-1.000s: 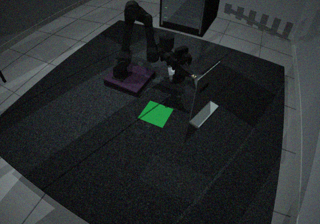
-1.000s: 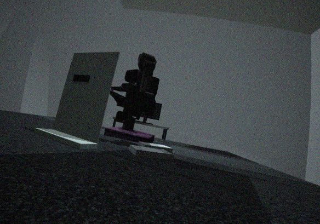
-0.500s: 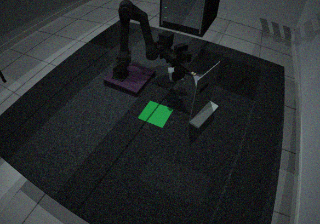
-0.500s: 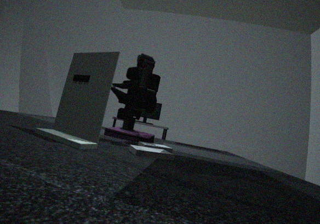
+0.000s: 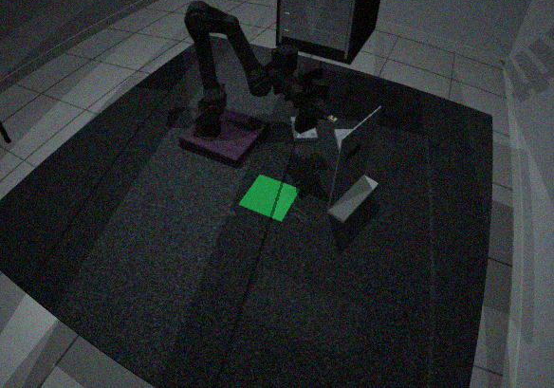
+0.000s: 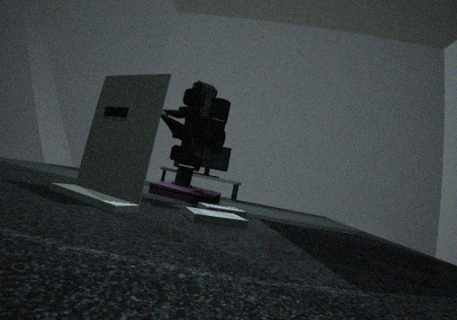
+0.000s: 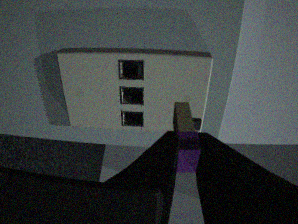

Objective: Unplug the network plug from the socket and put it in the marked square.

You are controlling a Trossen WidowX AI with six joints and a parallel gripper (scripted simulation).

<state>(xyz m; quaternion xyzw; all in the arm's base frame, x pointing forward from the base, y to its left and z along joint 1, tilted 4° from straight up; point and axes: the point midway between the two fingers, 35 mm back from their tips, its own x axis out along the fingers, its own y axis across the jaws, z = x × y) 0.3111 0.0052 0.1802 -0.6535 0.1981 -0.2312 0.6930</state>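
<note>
My gripper tip is now 20 cm above the green marked square, 12 cm to the left of it and 10 cm past it. Also, from my gripper tip: purple plug (right at my gripper tip); then upright grey panel (9 cm below, 9 cm ahead, 5 cm to the right).
</note>
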